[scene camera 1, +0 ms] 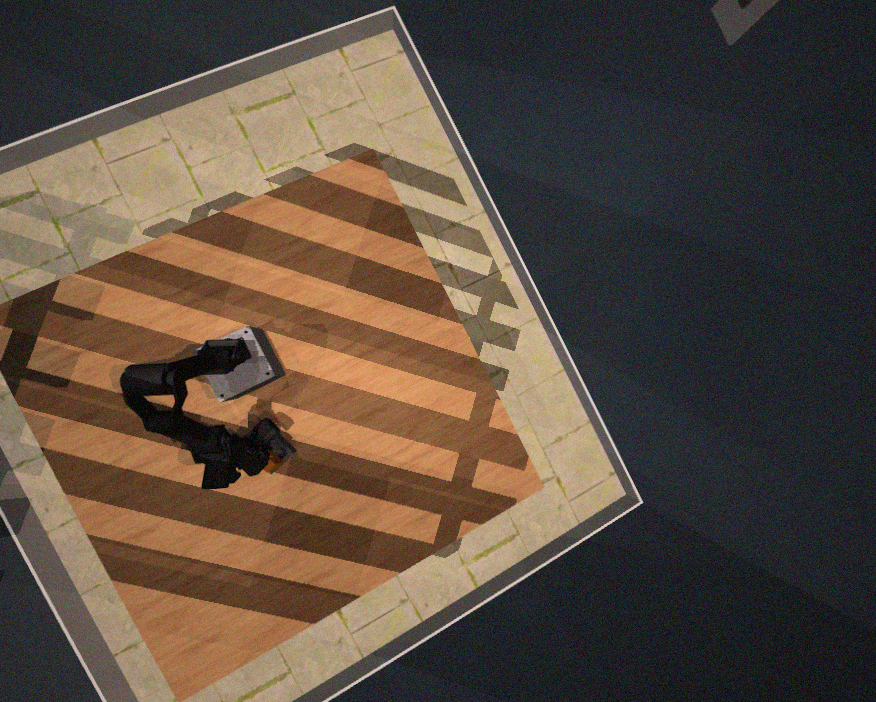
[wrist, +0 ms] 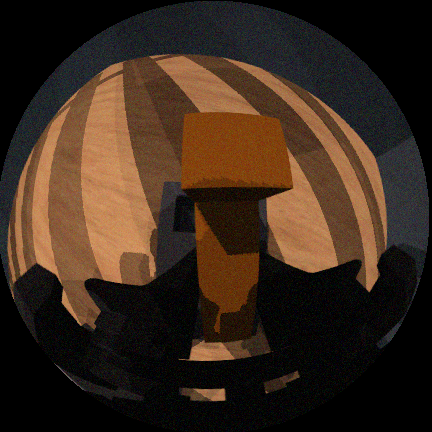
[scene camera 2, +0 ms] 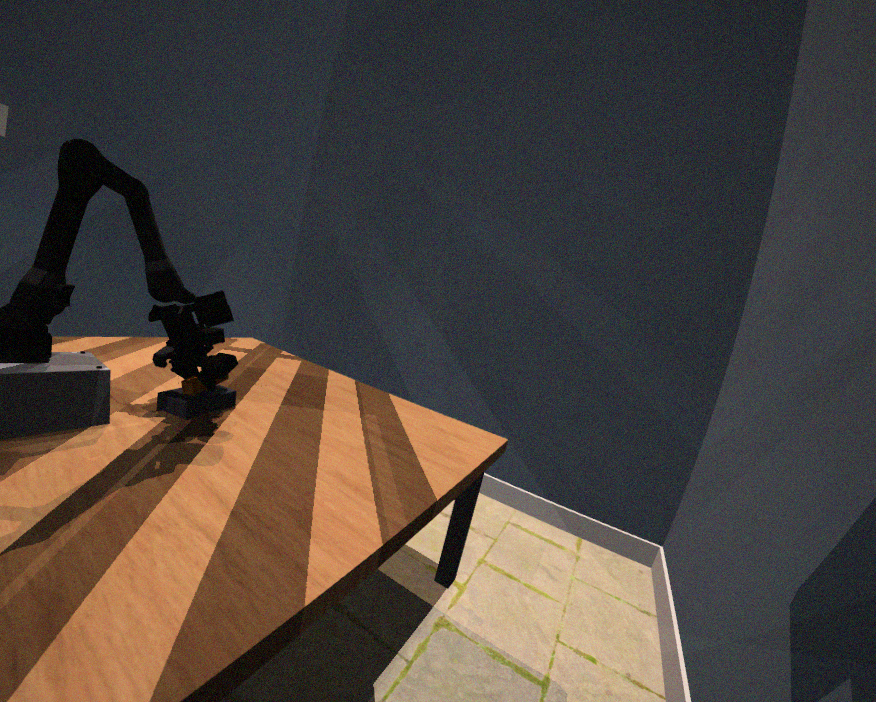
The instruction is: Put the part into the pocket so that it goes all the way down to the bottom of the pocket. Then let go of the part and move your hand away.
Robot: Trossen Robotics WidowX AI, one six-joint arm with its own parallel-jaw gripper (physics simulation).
Labels:
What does my gripper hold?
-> An orange part.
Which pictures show my gripper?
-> Scene camera 1, the wrist view and scene camera 2: all of them.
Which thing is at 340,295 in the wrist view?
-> My gripper.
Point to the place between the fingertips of my gripper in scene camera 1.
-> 268,453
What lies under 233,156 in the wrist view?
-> An orange part.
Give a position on a grey pocket block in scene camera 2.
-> At 173,401

